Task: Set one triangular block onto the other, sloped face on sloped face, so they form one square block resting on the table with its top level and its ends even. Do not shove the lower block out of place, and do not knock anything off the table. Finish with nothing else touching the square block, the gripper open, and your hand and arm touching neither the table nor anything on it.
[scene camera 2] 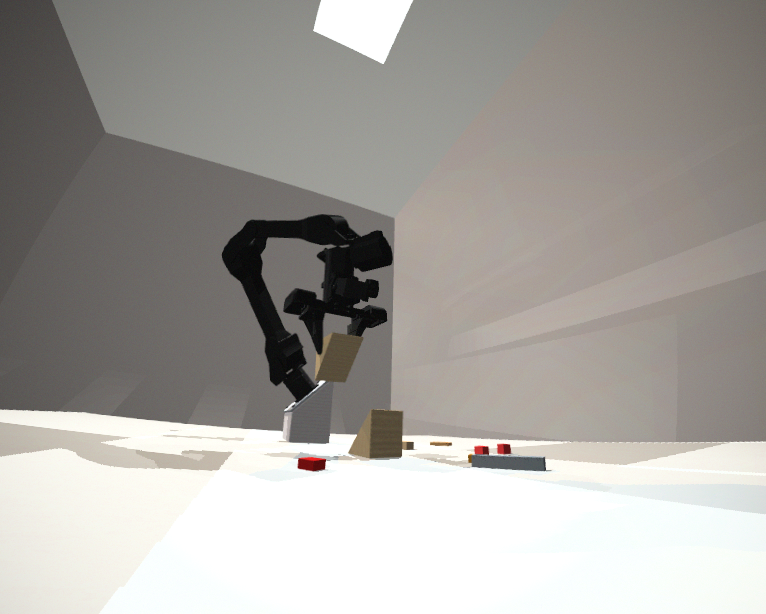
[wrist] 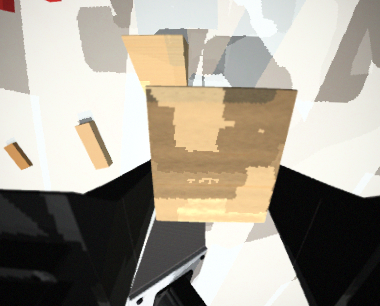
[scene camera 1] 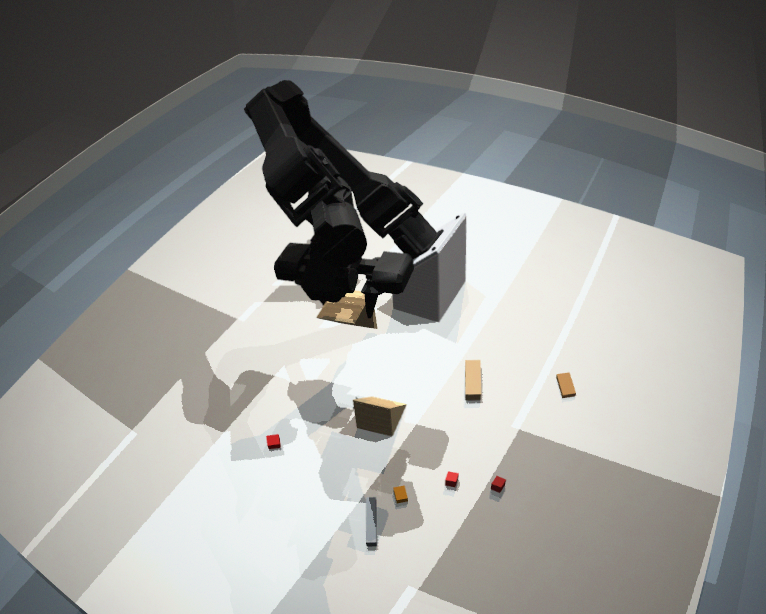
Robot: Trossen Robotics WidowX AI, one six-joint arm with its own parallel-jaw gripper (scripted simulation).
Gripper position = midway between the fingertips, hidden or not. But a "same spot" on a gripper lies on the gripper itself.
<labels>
My gripper shows in scene camera 2, in the wrist view (209, 164) and in scene camera 1. A wooden triangular block shows in scene camera 2 (339, 350), in the wrist view and in scene camera 1. The same spot on the wooden triangular block: (wrist: 215, 152) is (scene camera 1: 342, 308). The same spot on my gripper: (scene camera 1: 371, 294) is (scene camera 2: 365, 324).
</labels>
